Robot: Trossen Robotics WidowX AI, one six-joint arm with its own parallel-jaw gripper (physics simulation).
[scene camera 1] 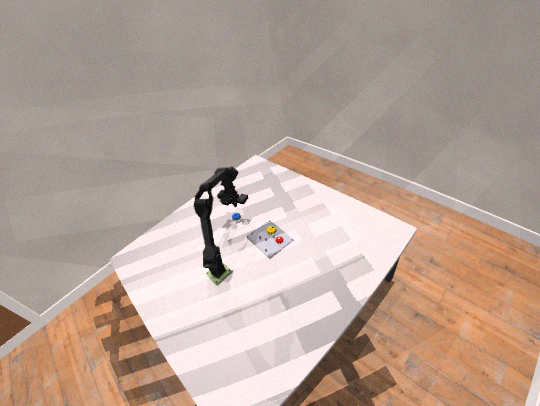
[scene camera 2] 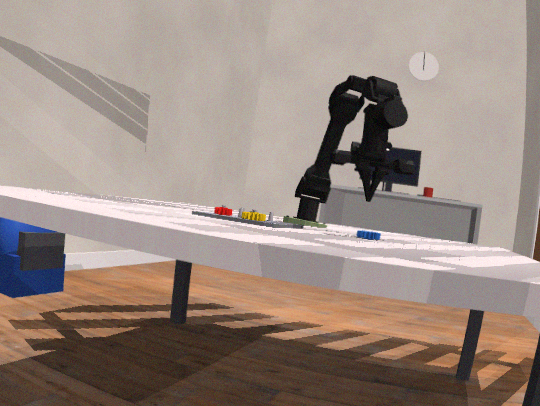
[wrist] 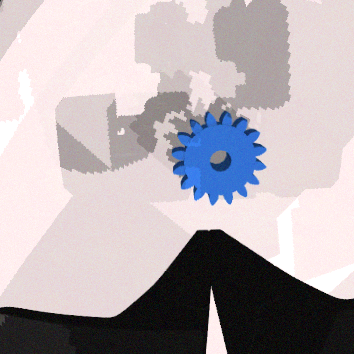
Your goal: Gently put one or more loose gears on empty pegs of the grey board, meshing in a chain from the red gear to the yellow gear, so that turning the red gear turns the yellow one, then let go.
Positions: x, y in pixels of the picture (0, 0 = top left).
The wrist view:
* my gripper: 207, 240
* blue gear: 230, 175, on the table
